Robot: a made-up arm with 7 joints. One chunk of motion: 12 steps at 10 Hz.
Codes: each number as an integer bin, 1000 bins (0 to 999) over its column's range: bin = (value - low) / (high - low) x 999, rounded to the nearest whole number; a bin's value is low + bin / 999 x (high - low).
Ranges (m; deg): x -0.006..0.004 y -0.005..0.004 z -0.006..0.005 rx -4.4..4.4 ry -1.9..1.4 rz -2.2..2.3
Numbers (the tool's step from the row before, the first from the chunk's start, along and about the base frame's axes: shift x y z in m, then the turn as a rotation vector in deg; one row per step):
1: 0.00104 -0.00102 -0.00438 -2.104 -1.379 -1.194
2: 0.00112 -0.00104 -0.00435 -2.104 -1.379 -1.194
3: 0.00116 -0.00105 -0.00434 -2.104 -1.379 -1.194
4: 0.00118 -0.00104 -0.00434 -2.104 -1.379 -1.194
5: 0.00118 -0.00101 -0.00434 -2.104 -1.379 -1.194
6: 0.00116 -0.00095 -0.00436 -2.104 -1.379 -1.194
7: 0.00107 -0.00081 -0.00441 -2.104 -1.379 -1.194
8: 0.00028 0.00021 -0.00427 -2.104 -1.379 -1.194
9: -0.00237 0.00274 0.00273 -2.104 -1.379 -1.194
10: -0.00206 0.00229 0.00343 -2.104 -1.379 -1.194
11: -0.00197 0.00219 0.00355 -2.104 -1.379 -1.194
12: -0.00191 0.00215 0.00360 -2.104 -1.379 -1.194
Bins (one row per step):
1: 703 442 147 261 158 223
2: 711 440 150 261 158 223
3: 715 438 151 261 158 223
4: 717 440 151 261 158 223
5: 717 443 151 261 158 223
6: 715 450 149 261 158 223
7: 706 465 144 261 158 223
8: 627 578 157 261 158 223
9: 363 859 793 261 158 223
10: 394 809 856 261 158 223
11: 403 798 867 261 158 223
12: 409 794 872 261 158 223

